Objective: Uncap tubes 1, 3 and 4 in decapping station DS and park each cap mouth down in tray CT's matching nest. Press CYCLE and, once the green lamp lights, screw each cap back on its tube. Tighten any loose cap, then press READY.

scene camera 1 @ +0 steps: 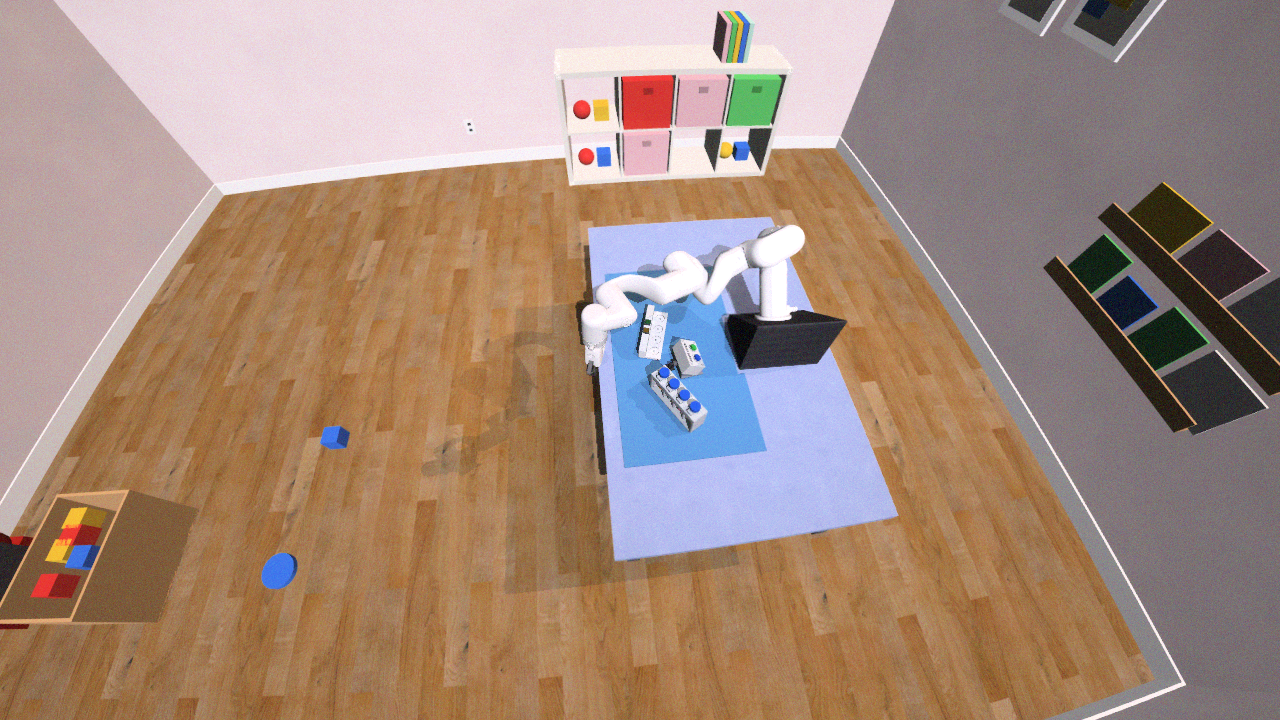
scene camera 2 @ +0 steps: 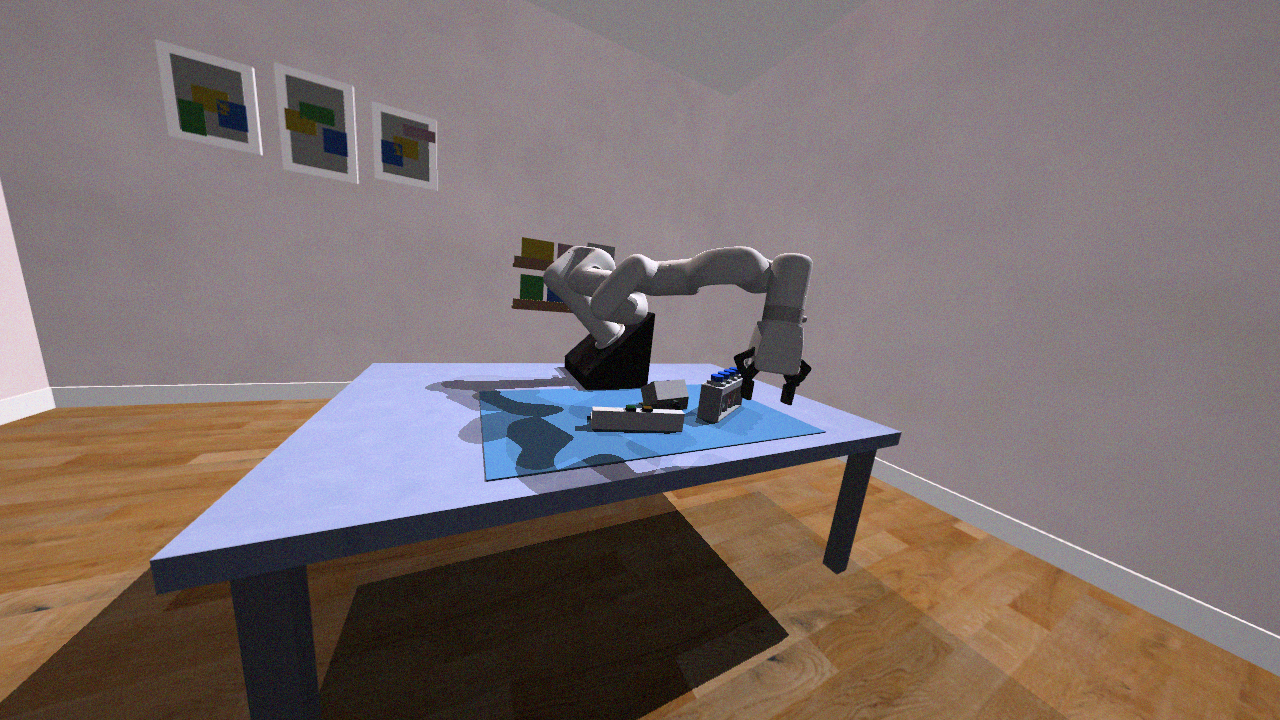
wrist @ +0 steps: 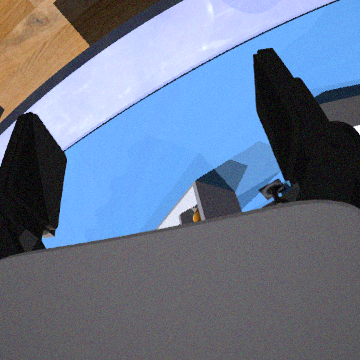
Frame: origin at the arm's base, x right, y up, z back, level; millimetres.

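Where they show: gripper, between the fingertips: [scene camera 1: 594, 362] [scene camera 2: 765, 401] [wrist: 146, 104]; arm's base, origin of its link: [scene camera 1: 772, 318] [scene camera 2: 610, 337].
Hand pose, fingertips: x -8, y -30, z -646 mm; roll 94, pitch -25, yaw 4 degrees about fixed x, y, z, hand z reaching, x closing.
Each offset is from my fingertips to the top centre of the thing. Level surfaces: height alone.
The decapping station DS @(dx -162, dy -23, dz +246 mm) [scene camera 1: 673, 404] [scene camera 2: 710, 402] [wrist: 219, 201] is a pale block with a row of tubes. Blue caps [scene camera 1: 683, 394] [scene camera 2: 723, 376] sit on all its tubes. Tray CT @(dx +144, dy -72, dz +251 mm) [scene camera 1: 652, 344] [scene camera 2: 637, 420] is a low white block with round nests and small green and orange-brown marks at one end; no cap shows in its nests. A control box @(dx -10, dy -42, dz +336 mm) [scene camera 1: 688, 360] [scene camera 2: 665, 392] carries a green and a blue round part on top; I cannot tell whether a lamp is lit. My gripper [scene camera 1: 591, 365] [scene camera 2: 768, 396] [wrist: 146, 104] is open and empty, pointing down beside the station in scene camera 2; its body hides most of the station in the wrist view.
The blue mat @(dy -126 mm) [scene camera 1: 698, 444] [scene camera 2: 501, 452] [wrist: 110, 165] lies on the pale lilac table @(dy -129 mm) [scene camera 1: 760, 501] [scene camera 2: 358, 474] [wrist: 150, 65]. The arm's black base [scene camera 1: 787, 342] [scene camera 2: 626, 353] stands on the table behind the control box. The arm reaches over the table.
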